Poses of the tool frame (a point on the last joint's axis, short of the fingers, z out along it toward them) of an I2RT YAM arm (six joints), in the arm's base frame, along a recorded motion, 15 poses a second.
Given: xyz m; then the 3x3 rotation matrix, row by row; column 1 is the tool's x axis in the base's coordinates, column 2 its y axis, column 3 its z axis. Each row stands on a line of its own.
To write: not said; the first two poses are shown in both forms.
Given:
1:
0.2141 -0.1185 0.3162
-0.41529 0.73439 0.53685
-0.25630 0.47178 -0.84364
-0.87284 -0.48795 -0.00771
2:
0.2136 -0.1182 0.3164
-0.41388 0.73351 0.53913
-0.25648 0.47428 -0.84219
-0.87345 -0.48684 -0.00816
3:
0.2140 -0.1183 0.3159
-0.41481 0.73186 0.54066
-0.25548 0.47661 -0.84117
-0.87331 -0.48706 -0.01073
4:
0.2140 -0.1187 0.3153
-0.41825 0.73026 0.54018
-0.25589 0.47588 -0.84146
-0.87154 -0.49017 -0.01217
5:
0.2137 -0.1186 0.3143
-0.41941 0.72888 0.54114
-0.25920 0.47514 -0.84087
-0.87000 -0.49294 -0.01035
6:
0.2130 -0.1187 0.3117
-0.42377 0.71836 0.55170
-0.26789 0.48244 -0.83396
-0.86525 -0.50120 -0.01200
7:
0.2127 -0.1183 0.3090
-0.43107 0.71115 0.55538
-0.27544 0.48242 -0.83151
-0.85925 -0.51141 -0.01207
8:
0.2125 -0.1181 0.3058
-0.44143 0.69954 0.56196
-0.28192 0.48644 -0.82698
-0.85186 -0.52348 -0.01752
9:
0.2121 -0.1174 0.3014
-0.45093 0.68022 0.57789
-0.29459 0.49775 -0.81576
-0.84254 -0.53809 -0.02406
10:
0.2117 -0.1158 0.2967
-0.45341 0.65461 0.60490
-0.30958 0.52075 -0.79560
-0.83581 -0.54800 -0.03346
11:
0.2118 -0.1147 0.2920
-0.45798 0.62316 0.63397
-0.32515 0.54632 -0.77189
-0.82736 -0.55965 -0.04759
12:
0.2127 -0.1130 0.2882
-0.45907 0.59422 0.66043
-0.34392 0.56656 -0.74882
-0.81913 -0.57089 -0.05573
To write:
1:
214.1 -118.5 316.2
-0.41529 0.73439 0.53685
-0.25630 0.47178 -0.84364
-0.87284 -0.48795 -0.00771

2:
213.6 -118.2 316.4
-0.41388 0.73351 0.53913
-0.25648 0.47428 -0.84219
-0.87345 -0.48684 -0.00816

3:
214.0 -118.3 315.9
-0.41481 0.73186 0.54066
-0.25548 0.47661 -0.84117
-0.87331 -0.48706 -0.01073

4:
214.0 -118.7 315.3
-0.41825 0.73026 0.54018
-0.25589 0.47588 -0.84146
-0.87154 -0.49017 -0.01217

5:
213.7 -118.6 314.3
-0.41941 0.72888 0.54114
-0.25920 0.47514 -0.84087
-0.87000 -0.49294 -0.01035

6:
213.0 -118.7 311.7
-0.42377 0.71836 0.55170
-0.26789 0.48244 -0.83396
-0.86525 -0.50120 -0.01200

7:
212.7 -118.3 309.0
-0.43107 0.71115 0.55538
-0.27544 0.48242 -0.83151
-0.85925 -0.51141 -0.01207

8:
212.5 -118.1 305.8
-0.44143 0.69954 0.56196
-0.28192 0.48644 -0.82698
-0.85186 -0.52348 -0.01752

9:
212.1 -117.4 301.4
-0.45093 0.68022 0.57789
-0.29459 0.49775 -0.81576
-0.84254 -0.53809 -0.02406

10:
211.7 -115.8 296.7
-0.45341 0.65461 0.60490
-0.30958 0.52075 -0.79560
-0.83581 -0.54800 -0.03346

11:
211.8 -114.7 292.0
-0.45798 0.62316 0.63397
-0.32515 0.54632 -0.77189
-0.82736 -0.55965 -0.04759

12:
212.7 -113.0 288.2
-0.45907 0.59422 0.66043
-0.34392 0.56656 -0.74882
-0.81913 -0.57089 -0.05573

